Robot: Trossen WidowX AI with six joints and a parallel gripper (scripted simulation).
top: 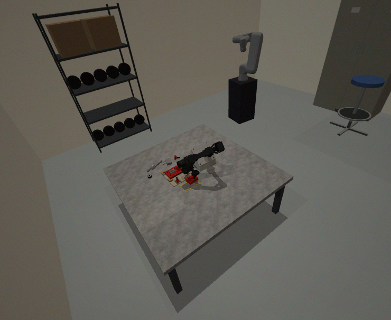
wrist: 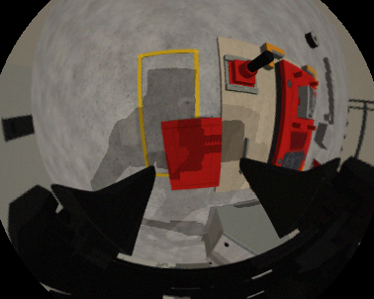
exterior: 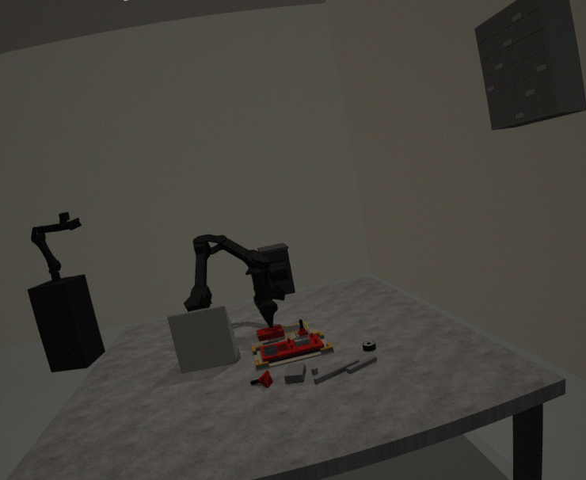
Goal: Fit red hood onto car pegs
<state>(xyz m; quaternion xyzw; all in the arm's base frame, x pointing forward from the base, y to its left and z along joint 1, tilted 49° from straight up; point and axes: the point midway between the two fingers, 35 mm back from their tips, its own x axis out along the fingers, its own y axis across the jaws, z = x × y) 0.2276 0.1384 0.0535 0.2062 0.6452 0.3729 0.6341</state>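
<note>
Now: gripper tip 30 mm above the red hood. Round my gripper tip: black wheel: 320 mm ahead, 260 mm to the right, 40 mm below.
</note>
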